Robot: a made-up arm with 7 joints.
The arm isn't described. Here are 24 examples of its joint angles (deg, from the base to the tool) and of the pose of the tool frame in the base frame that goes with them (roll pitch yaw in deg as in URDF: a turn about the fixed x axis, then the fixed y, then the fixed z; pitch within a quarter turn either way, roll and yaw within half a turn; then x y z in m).
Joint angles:
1: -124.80 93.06 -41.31 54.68 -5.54 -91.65 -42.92
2: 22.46 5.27 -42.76 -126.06 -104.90 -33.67 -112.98
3: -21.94 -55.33 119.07 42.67 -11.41 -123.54 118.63
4: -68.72 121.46 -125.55 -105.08 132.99 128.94 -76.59
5: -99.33 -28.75 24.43 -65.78 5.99 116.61 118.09
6: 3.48 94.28 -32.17 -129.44 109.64 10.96 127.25
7: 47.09 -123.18 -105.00 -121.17 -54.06 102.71 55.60
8: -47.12 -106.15 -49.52 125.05 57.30 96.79 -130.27
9: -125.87 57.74 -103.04 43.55 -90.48 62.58 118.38
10: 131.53 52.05 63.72 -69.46 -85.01 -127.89 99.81
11: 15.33 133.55 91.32 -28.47 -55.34 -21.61 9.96
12: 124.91 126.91 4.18 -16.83 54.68 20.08 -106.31
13: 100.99 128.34 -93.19 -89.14 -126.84 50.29 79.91
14: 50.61 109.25 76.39 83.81 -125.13 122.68 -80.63
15: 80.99 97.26 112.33 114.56 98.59 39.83 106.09
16: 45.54 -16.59 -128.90 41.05 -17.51 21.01 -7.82
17: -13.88 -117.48 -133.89 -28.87 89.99 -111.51 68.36
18: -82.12 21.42 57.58 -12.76 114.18 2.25 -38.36
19: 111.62 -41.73 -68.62 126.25 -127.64 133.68 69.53
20: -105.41 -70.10 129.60 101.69 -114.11 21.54 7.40
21: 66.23 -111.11 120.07 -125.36 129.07 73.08 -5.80
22: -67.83 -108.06 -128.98 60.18 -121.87 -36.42 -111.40
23: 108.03 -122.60 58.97 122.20 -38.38 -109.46 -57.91
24: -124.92 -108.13 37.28 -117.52 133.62 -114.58 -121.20
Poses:
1: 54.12 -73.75 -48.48 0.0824 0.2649 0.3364
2: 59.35 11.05 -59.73 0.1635 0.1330 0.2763
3: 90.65 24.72 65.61 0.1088 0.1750 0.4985
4: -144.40 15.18 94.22 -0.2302 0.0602 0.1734
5: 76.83 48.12 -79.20 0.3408 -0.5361 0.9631
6: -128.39 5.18 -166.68 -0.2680 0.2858 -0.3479
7: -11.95 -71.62 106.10 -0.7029 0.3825 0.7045
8: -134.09 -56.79 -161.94 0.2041 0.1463 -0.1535
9: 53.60 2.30 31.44 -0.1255 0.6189 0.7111
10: 59.50 72.71 113.01 -0.5769 0.2167 0.4972
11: 12.73 -41.97 -111.93 -0.1560 -0.1537 0.2208
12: -42.57 60.98 -27.40 0.0135 0.3592 0.6302
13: -93.88 63.78 -4.40 -0.2685 -0.0219 -0.2941
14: -104.94 -16.15 -167.51 -0.1095 0.1588 0.4084
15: -91.50 2.59 -26.60 0.1328 0.0724 -0.4068
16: -124.05 -6.72 45.11 0.2039 0.3986 0.3417
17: -39.50 56.14 125.77 -0.4028 -0.2600 -0.0884
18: -89.61 -39.30 -101.54 0.2232 -0.1808 0.2568
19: -170.60 -7.02 165.05 -0.2588 0.8341 0.1732
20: -97.49 -3.09 5.41 0.4962 0.0542 0.1988
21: -31.15 -26.45 -78.69 0.0023 -0.1240 0.4102
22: -53.45 -49.70 -39.01 0.0682 0.0804 0.0394
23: -122.44 -34.34 20.83 0.2061 0.1673 0.2376
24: -144.39 -52.17 -14.92 0.0505 0.3054 0.2362
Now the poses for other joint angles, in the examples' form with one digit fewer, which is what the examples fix.
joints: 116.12 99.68 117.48 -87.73 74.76 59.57 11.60
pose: 38.1 59.0 -45.9 0.170 -0.266 -0.074
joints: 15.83 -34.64 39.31 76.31 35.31 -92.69 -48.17
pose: 21.7 -53.4 66.8 -0.090 0.084 0.351
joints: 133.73 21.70 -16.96 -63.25 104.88 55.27 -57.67
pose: -113.4 22.7 136.9 -0.187 -0.120 0.265
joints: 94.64 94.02 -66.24 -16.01 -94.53 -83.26 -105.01
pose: -105.0 6.7 73.1 0.175 0.075 0.251
